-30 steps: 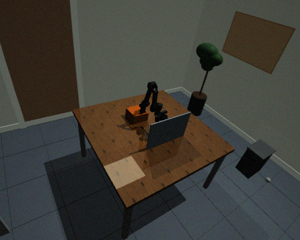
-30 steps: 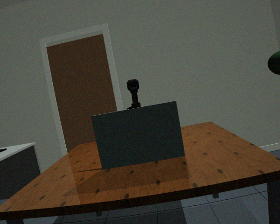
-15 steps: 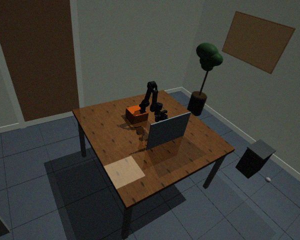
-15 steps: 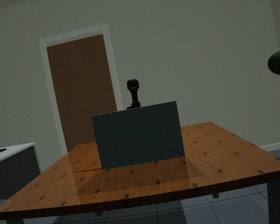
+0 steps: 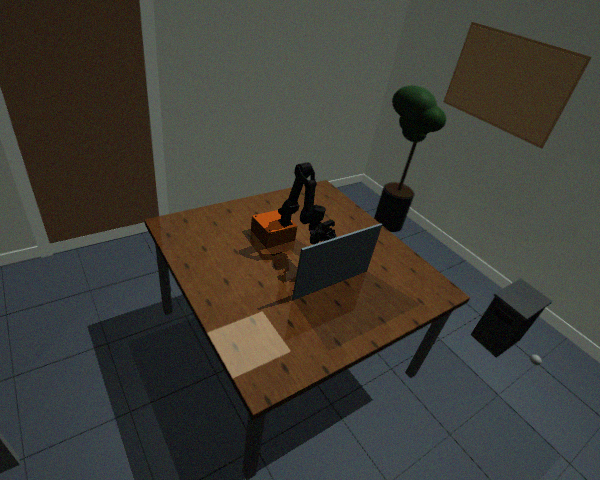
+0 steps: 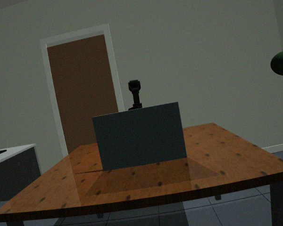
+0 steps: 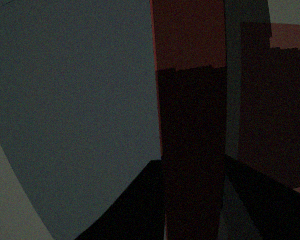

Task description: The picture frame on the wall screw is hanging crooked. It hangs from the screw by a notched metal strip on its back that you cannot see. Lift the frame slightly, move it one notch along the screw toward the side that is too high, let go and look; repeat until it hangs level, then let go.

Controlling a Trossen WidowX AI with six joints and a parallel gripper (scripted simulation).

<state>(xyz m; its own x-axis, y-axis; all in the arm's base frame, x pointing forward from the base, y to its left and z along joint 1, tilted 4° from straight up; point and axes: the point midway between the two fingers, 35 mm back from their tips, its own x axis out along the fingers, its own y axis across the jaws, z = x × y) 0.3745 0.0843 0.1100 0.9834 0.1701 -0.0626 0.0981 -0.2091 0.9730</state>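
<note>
Right now my gripper tip is 20 mm to the right of the picture frame and 50 mm above it. The rest, counted from my gripper tip: grey wall panel: 20 mm ahead, 70 mm below.
</note>
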